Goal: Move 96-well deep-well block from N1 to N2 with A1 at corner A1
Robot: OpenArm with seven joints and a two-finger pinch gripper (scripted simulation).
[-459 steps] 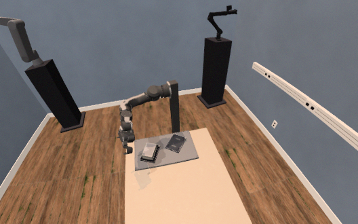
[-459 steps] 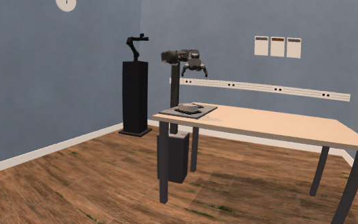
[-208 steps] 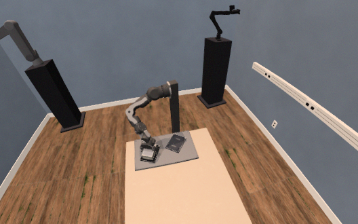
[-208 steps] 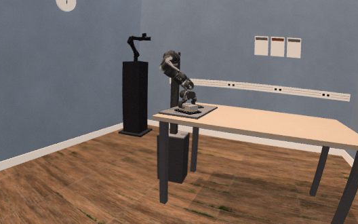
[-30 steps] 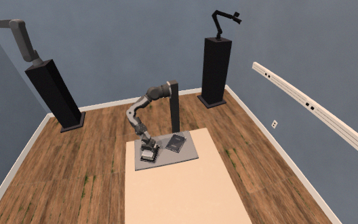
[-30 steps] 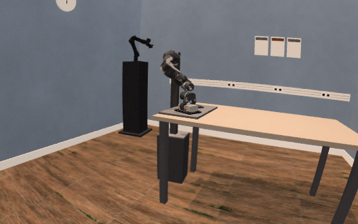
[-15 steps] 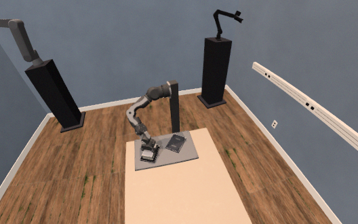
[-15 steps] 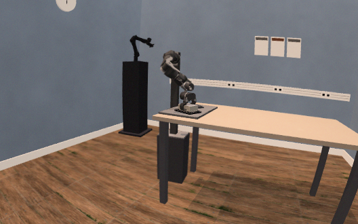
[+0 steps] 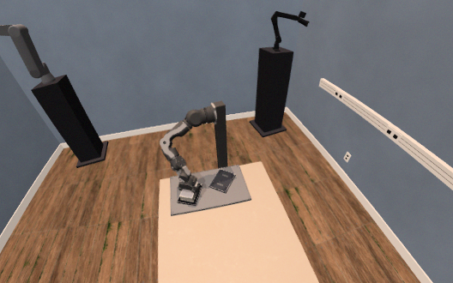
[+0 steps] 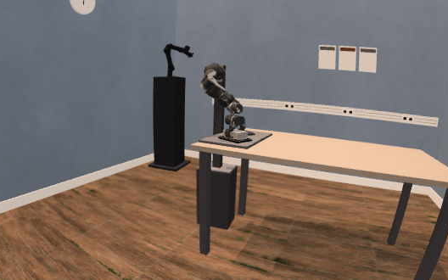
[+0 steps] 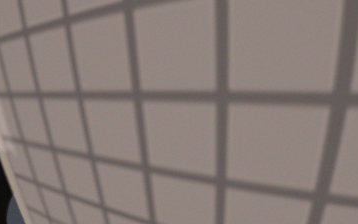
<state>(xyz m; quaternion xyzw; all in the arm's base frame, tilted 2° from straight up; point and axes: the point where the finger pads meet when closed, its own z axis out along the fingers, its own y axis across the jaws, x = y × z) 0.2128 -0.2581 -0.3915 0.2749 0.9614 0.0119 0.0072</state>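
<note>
Now: hand 1 cm above the black plate nest. Also, from my hand: 96-well deep-well block: 1 cm above.
</note>
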